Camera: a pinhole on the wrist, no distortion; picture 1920 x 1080 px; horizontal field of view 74.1 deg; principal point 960.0 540.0 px. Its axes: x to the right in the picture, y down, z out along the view. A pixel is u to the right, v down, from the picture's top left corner.
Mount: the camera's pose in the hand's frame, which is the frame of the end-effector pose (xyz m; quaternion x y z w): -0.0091 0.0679 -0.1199 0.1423 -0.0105 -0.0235 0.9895
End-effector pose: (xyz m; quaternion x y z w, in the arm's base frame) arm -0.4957 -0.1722 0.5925 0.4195 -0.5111 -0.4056 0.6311
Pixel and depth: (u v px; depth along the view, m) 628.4 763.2 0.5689
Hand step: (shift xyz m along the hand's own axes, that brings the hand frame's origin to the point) -0.1685 0.0110 0.4519
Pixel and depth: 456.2 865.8 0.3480
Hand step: -0.1525 0.0623 0.2371
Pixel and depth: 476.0 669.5 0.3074
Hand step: -0.1330 0.0173 0.1822
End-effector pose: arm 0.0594 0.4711 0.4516 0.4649 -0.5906 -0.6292 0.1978
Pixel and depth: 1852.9 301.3 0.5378
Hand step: 0.3489 -0.1987 0.3728
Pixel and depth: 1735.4 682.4 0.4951
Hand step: 0.2812 -0.0331 0.3749
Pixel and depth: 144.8 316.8 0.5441
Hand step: -0.3765 -0.1593 0.3702
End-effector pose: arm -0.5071 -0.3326 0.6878 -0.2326 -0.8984 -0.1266 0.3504
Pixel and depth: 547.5 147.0 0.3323
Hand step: -0.1303 -0.1186 0.1684
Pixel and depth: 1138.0 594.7 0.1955
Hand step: 0.0132 0.0196 0.0704
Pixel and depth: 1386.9 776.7 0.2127
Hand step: 0.0581 0.0425 0.0963
